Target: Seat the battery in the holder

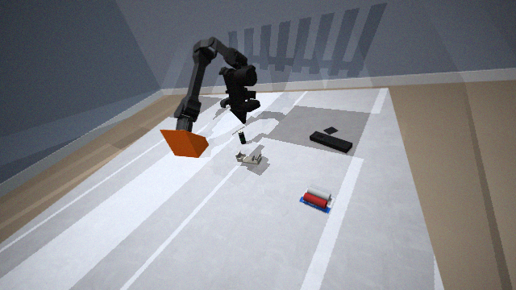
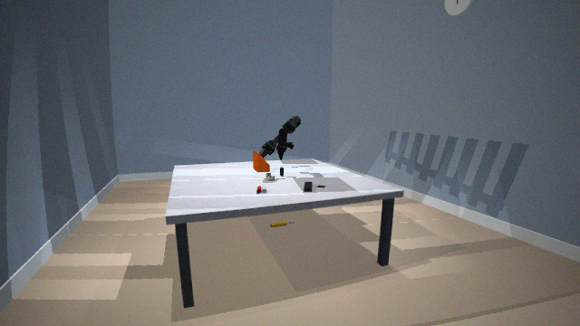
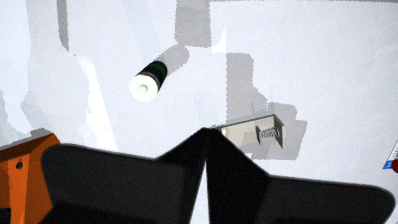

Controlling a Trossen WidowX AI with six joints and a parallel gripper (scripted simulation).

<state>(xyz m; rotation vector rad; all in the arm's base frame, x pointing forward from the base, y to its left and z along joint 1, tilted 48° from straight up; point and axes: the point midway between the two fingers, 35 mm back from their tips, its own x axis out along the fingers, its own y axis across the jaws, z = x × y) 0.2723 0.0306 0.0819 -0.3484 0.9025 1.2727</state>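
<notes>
Right now the battery is 9 cm below my gripper tip, 5 cm behind it and 2 cm to the left of it. Also, from my gripper tip: black flat bar: 33 cm ahead, 11 cm below, 6 cm to the left; then screwdriver: 37 cm ahead, 31 cm below, 10 cm to the right; then black tile: 32 cm ahead, 15 cm to the left, 12 cm below.
</notes>
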